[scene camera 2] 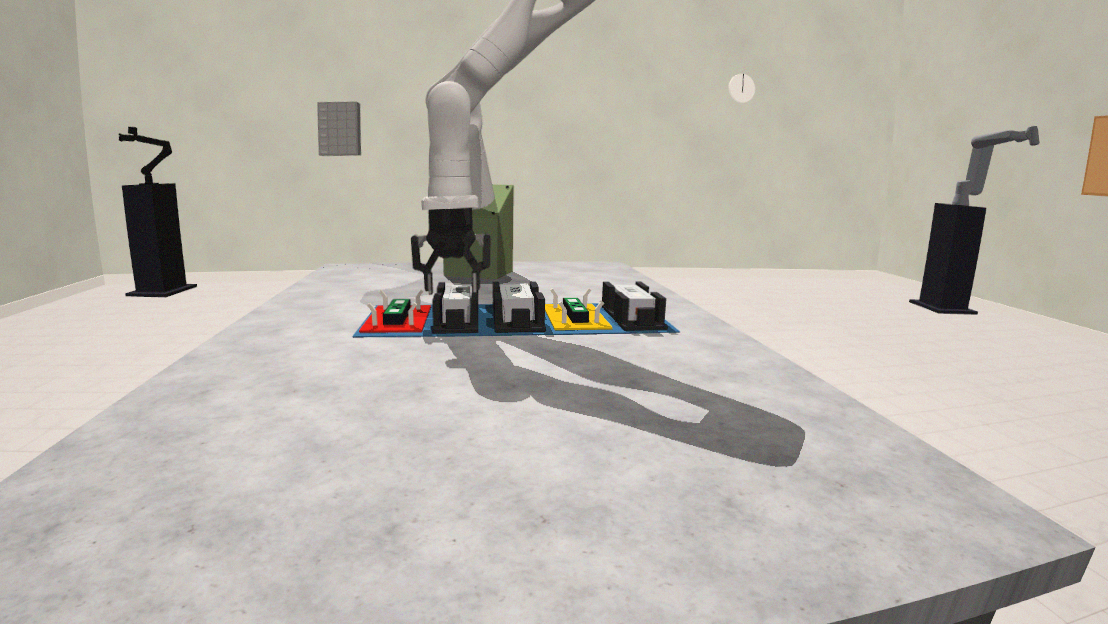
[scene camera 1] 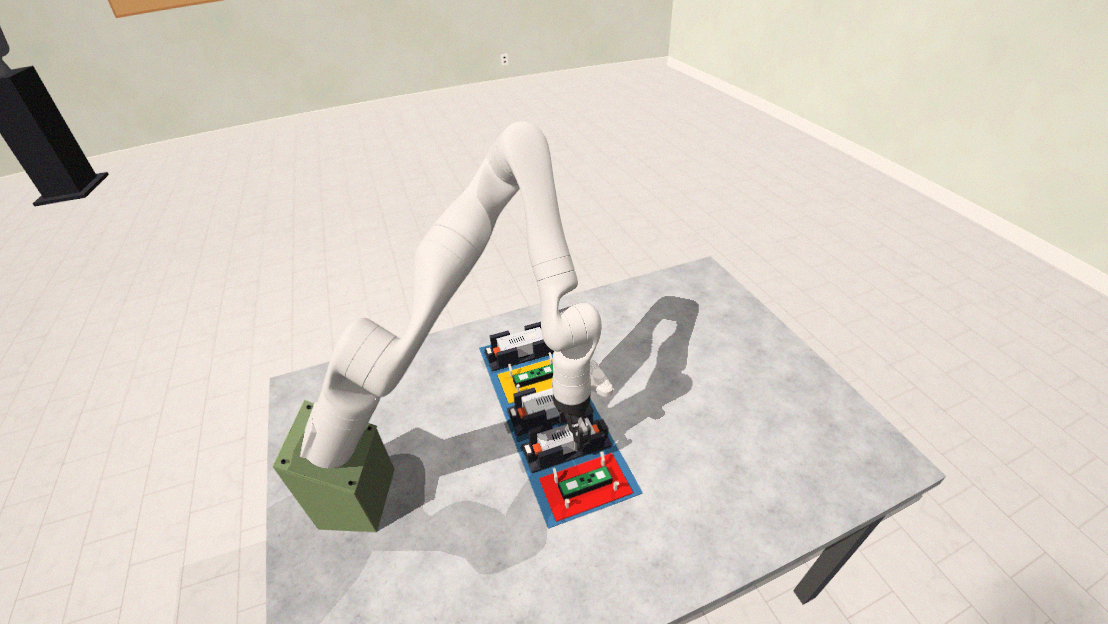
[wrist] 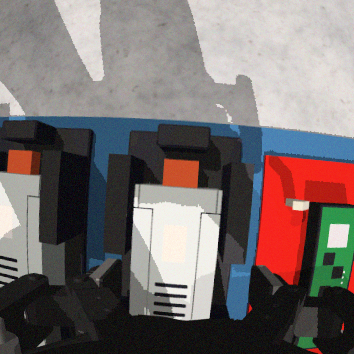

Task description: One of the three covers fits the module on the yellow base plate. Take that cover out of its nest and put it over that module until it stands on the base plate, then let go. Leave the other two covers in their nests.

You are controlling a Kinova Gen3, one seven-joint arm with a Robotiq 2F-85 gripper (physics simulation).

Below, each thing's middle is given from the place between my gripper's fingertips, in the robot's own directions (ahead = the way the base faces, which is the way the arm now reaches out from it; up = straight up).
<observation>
The red base plate [scene camera 1: 606,494] lies 10 cm to the right of my hand and 5 cm below it. From my hand the other things lie so: yellow base plate [scene camera 2: 554,314]: 22 cm to the left, 5 cm below, 4 cm behind.
</observation>
